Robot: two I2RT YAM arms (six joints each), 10 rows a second.
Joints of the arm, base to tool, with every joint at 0 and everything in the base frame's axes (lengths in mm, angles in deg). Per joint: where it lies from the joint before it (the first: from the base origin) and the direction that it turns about. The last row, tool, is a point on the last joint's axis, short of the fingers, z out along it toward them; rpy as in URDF.
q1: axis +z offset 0 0 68
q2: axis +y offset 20 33.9 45.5
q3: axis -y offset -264 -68.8 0
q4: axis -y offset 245 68.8 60
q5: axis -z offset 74 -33.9 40.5
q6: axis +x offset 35.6 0 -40.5
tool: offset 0 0 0 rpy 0 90 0
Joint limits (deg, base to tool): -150..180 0..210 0..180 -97..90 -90..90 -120..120
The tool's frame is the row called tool.
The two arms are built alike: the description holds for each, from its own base.
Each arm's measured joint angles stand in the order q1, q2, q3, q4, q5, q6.
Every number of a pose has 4 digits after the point. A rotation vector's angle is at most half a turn.
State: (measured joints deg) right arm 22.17 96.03 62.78 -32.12 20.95 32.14; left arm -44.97 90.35 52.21 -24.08 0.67 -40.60
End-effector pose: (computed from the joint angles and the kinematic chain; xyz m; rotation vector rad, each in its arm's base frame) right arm 0.3106 0.1128 0.1944 0.3295 2.5732 -0.1682; left arm 0.2137 -0.2140 0.1764 0.1090 2.7525 -0.4745
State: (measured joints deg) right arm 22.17 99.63 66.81 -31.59 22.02 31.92; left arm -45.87 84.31 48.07 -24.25 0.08 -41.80
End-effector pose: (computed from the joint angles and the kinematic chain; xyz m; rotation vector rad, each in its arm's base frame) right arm 0.3280 0.1193 0.1949 0.3314 2.5498 -0.1799; left arm 0.1955 -0.2016 0.1844 0.0974 2.7260 -0.4989
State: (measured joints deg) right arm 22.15 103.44 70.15 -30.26 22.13 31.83; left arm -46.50 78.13 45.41 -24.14 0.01 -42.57
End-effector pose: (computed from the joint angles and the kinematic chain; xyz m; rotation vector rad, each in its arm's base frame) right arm 0.3447 0.1259 0.1902 0.3326 2.5363 -0.1728; left arm 0.1818 -0.1916 0.1981 0.0918 2.6731 -0.5583
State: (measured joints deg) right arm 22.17 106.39 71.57 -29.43 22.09 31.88; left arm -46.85 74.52 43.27 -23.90 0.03 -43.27
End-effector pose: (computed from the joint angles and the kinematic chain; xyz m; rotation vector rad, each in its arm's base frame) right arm 0.3536 0.1296 0.1798 0.3312 2.5469 -0.1797; left arm 0.1728 -0.1844 0.2022 0.0830 2.6496 -0.5894
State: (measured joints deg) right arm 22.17 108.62 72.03 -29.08 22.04 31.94; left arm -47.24 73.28 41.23 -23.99 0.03 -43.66
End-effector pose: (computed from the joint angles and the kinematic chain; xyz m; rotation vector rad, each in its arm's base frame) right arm 0.3577 0.1313 0.1683 0.3285 2.5682 -0.1950; left arm 0.1662 -0.1797 0.1963 0.0835 2.6655 -0.5808
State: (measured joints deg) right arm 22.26 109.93 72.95 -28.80 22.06 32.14; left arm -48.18 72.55 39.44 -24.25 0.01 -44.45
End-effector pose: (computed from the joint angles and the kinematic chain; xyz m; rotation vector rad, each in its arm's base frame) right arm 0.3620 0.1337 0.1647 0.3307 2.5691 -0.1949; left arm 0.1587 -0.1773 0.1895 0.0877 2.6899 -0.5700
